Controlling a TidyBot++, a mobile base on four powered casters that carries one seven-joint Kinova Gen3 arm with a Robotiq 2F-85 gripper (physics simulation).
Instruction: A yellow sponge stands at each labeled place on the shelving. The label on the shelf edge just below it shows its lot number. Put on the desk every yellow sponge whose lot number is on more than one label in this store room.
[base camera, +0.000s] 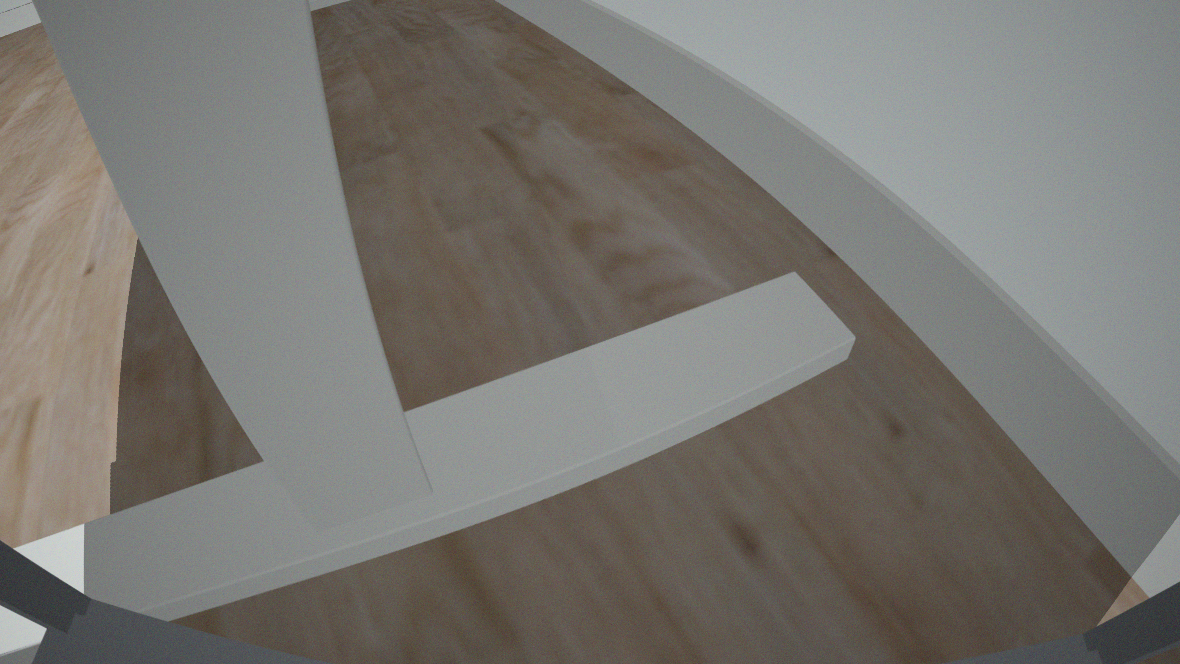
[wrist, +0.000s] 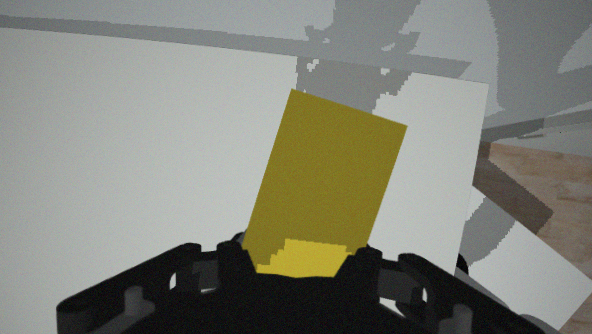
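Note:
My gripper is shut on a yellow sponge, which sticks out from between the two black fingers in the wrist view. Below the sponge is the white top of the desk, with the gripper's shadow on it beyond the sponge. How high the sponge hangs over the top I cannot tell. In the base camera view the desk's grey leg stands on its long foot. The shelving and its labels do not show in these views.
A pale wall with a baseboard runs behind the desk. The desk's right edge shows in the wrist view, with wooden floor past it. The white top of my base is at the lower right.

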